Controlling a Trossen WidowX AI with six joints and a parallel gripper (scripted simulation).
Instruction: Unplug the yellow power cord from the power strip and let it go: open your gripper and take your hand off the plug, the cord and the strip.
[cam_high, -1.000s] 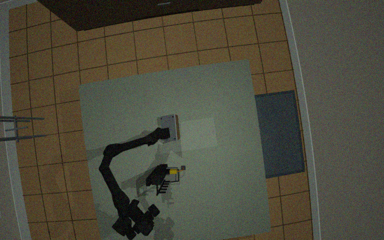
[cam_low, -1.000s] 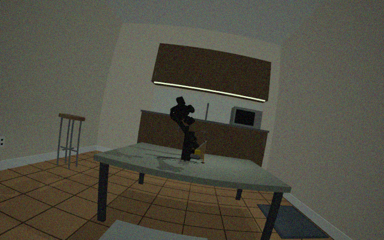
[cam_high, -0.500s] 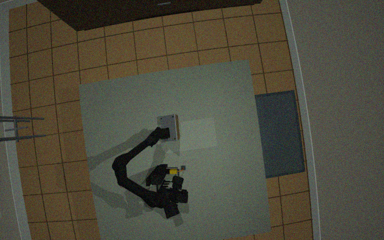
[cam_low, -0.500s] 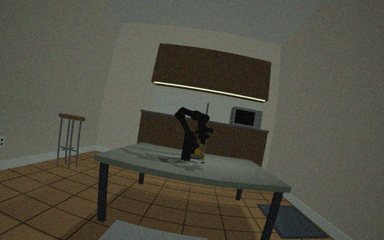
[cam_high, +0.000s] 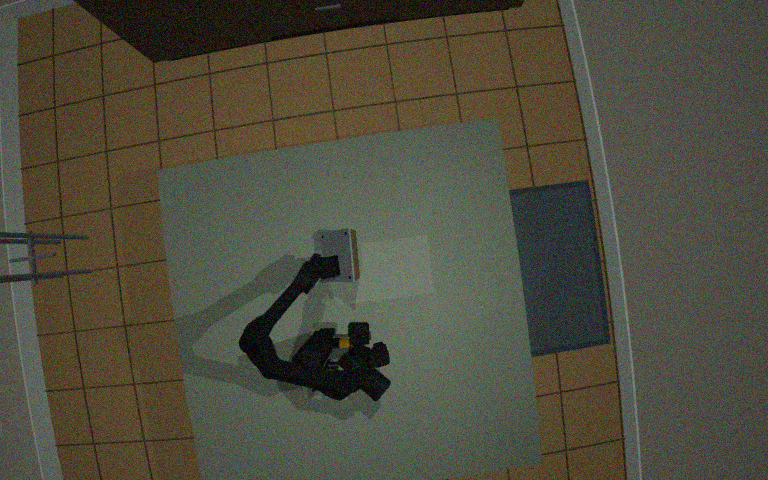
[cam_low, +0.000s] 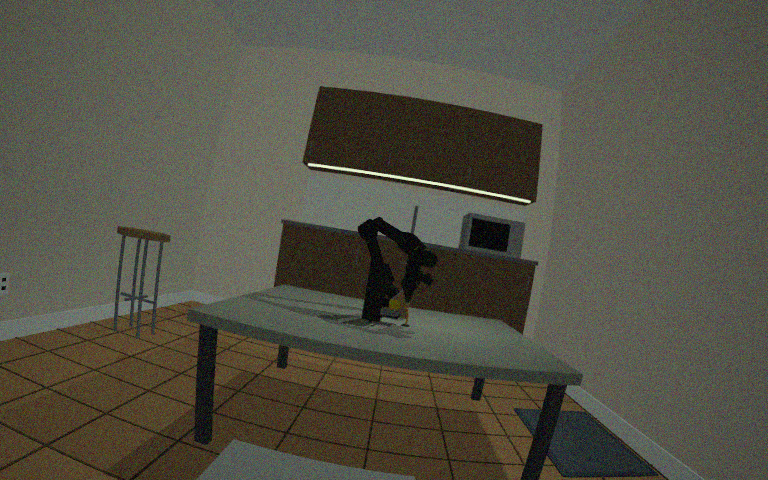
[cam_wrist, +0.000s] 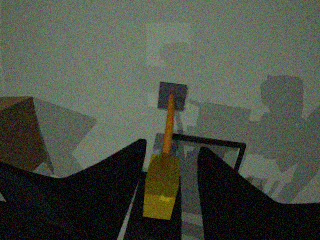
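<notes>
The yellow plug is 70 mm to the right of my gripper tip, 10 mm below it and 10 mm behind it.
</notes>
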